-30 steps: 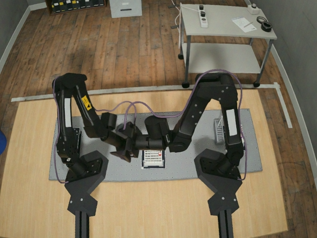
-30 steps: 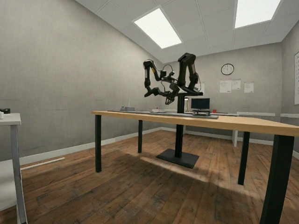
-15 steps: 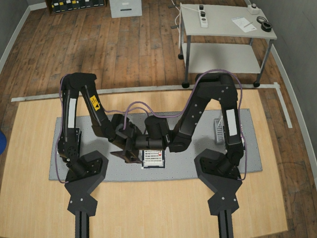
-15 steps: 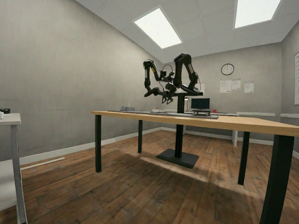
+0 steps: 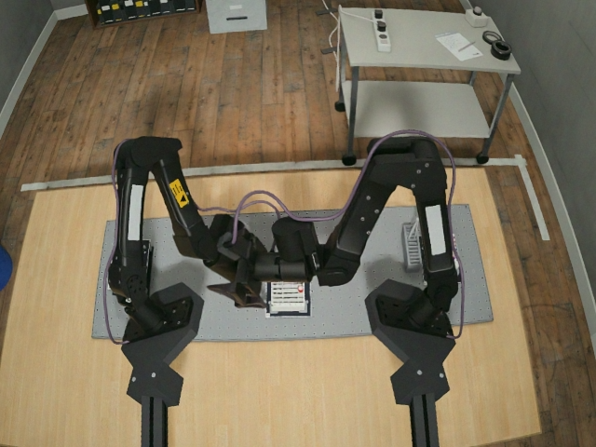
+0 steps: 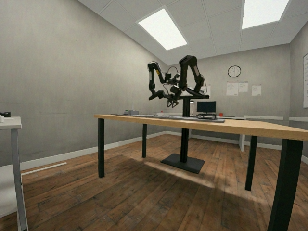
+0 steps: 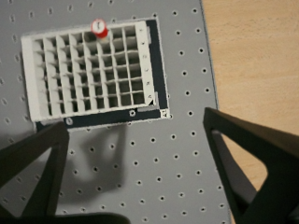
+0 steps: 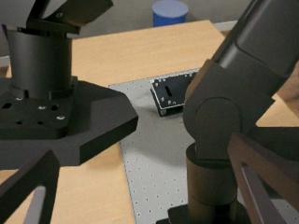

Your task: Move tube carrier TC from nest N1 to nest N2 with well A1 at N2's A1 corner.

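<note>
The white tube carrier TC lies 80 mm below my left hand, 60 mm to the right of it and 40 mm ahead of it. From my left hand the other things lie so: grey forceps holder H1: 400 mm to the right, 150 mm ahead, 90 mm below; transfer nest N1: 100 mm below, 60 mm to the right, 40 mm ahead; black raised nest N2: 400 mm to the left, 100 mm ahead, 60 mm below.
</note>
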